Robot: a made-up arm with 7 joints. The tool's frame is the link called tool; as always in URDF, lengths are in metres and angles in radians. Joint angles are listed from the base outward.
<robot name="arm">
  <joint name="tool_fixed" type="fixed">
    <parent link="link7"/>
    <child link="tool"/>
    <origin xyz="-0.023 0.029 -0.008" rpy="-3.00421 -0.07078 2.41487"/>
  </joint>
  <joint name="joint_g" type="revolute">
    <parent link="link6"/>
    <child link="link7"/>
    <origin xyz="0.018 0.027 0.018" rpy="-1.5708 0 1.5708"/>
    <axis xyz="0 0 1"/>
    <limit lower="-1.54" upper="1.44"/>
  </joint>
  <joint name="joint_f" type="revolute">
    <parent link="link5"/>
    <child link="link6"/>
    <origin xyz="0.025 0.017 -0.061" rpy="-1.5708 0 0"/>
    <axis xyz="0 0 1"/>
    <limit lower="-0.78" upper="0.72"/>
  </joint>
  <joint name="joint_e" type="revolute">
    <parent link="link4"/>
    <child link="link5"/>
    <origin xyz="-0.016 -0.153 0.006" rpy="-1.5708 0 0"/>
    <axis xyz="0 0 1"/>
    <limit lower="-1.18" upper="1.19"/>
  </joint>
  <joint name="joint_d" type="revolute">
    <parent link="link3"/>
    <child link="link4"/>
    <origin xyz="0.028 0.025 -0.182" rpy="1.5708 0 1.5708"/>
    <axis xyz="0 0 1"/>
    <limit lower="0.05" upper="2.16"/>
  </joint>
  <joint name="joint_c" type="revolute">
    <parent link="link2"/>
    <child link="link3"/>
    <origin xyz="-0.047 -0.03 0.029" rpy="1.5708 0 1.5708"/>
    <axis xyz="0 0 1"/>
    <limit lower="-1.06" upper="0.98"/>
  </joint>
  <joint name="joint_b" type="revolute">
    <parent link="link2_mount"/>
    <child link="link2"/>
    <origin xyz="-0.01 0.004 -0.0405" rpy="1.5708 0 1.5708"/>
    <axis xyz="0 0 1"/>
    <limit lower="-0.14" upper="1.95"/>
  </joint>
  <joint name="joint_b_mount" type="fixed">
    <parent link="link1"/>
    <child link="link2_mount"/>
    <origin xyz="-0.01 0.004 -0.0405" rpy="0 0 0"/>
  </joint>
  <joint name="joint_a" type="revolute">
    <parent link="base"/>
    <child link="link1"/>
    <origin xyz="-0.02 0.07 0.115" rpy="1.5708 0 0"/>
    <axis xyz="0 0 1"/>
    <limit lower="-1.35" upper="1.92"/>
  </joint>
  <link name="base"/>
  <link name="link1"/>
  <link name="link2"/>
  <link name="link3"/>
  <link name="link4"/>
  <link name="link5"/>
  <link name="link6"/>
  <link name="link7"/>
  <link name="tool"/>
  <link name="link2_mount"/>
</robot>
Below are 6 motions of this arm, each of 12 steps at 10 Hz.
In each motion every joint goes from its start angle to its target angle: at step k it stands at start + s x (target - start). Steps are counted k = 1, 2, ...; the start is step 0. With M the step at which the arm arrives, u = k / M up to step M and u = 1 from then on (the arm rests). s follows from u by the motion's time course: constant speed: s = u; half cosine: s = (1 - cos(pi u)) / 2; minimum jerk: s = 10 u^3 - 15 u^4 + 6 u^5.
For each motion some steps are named. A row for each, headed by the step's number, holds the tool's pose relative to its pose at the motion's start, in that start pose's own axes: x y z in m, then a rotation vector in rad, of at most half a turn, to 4 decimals.
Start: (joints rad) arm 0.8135 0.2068 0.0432 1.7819 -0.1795 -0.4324 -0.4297
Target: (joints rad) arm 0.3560 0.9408 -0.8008 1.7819 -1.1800 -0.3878 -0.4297
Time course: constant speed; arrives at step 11
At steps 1, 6, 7, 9, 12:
1: 0.0205 -0.0063 0.0009 -0.0413 0.0442 -0.1642
6: 0.1178 -0.0933 0.0201 -0.1201 0.2221 -0.9974
7: 0.1313 -0.1204 0.0290 -0.1048 0.2469 -1.1628
9: 0.1473 -0.1800 0.0530 -0.0367 0.2827 -1.4857
12: 0.1461 -0.2423 0.0852 0.0858 0.2970 -1.7907

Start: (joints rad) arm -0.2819 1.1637 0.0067 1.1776 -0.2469 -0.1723 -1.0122
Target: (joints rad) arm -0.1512 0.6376 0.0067 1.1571 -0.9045 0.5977 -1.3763
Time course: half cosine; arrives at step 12
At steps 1, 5, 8, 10, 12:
1: 0.0025 0.0004 0.0004 -0.0121 0.0044 0.0031
5: 0.0513 0.0097 0.0139 -0.2475 0.1166 0.0716
8: 0.0951 0.0190 0.0383 -0.4674 0.2761 0.1580
10: 0.1119 0.0230 0.0538 -0.5614 0.3646 0.2058
12: 0.1172 0.0244 0.0601 -0.5940 0.3986 0.2244

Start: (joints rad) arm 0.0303 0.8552 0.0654 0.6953 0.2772 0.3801 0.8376
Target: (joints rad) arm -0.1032 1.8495 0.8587 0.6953 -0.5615 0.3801 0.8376
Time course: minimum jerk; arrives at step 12
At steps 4, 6, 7, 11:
4: 0.0388 -0.0756 0.0487 -0.1214 0.0911 0.2838
6: 0.1214 -0.1508 0.1222 -0.2830 0.2107 0.6751
7: 0.1753 -0.1742 0.1612 -0.3607 0.2729 0.8805
11: 0.3098 -0.1823 0.2401 -0.5004 0.4157 1.3291

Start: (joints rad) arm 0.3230 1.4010 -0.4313 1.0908 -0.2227 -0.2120 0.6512
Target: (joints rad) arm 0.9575 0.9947 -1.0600 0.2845 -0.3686 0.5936 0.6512
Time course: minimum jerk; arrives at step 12
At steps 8, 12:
8: -0.0484 0.0751 -0.0337 -0.1032 -0.9190 -0.0787
12: -0.0630 0.0797 -0.0367 -0.1958 -1.1342 -0.0685

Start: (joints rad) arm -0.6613 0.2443 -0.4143 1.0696 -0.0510 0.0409 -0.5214
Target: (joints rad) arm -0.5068 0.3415 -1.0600 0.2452 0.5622 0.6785 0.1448
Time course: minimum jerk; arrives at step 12
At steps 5, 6, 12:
5: 0.0201 -0.0063 -0.0636 -0.4052 -0.2765 -0.3475
6: 0.0220 -0.0171 -0.0917 -0.5873 -0.4136 -0.4556
12: -0.0094 -0.0807 -0.1687 -1.1116 -0.9372 -0.5376

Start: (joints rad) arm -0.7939 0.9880 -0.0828 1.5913 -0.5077 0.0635 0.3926
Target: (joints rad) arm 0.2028 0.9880 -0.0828 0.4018 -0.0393 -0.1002 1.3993
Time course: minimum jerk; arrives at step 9
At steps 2, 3, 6, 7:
2: -0.0130 -0.0124 -0.0153 0.0197 -0.0740 -0.0347
3: -0.0322 -0.0372 -0.0419 0.0792 -0.1982 -0.0867
6: -0.0473 -0.1558 -0.1520 0.6519 -0.5203 -0.2076
7: -0.0358 -0.1759 -0.1743 0.8307 -0.5173 -0.2165

